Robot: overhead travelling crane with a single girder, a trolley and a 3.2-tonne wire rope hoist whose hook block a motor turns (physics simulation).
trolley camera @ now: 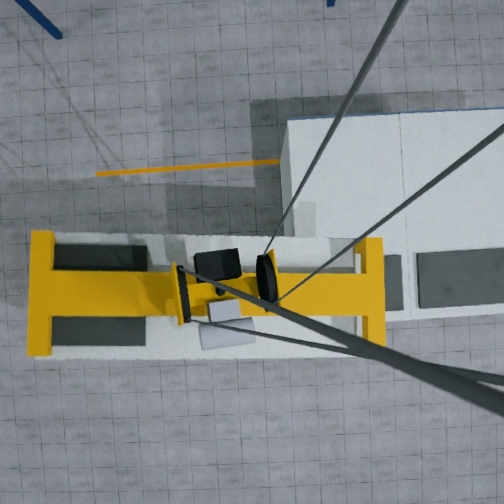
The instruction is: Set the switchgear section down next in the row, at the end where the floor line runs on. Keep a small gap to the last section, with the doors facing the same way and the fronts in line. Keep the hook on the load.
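Note:
The switchgear section hangs under a yellow spreader beam, its long side running left to right. Dark panels on its top are at the left end. My gripper, the hook block, is on the beam's middle and carries the load. The row's last section stands at the right, its long side up and down in view, with a thin blue edge at the top. The load lies crosswise to it and covers part of its lower end in view. The orange floor line runs left from that section, above the load in view.
Another row section adjoins the last one on the right, with a dark top panel near its lower end. Blue bars show at the top edge. Shadows lie on the floor between the orange line and the load.

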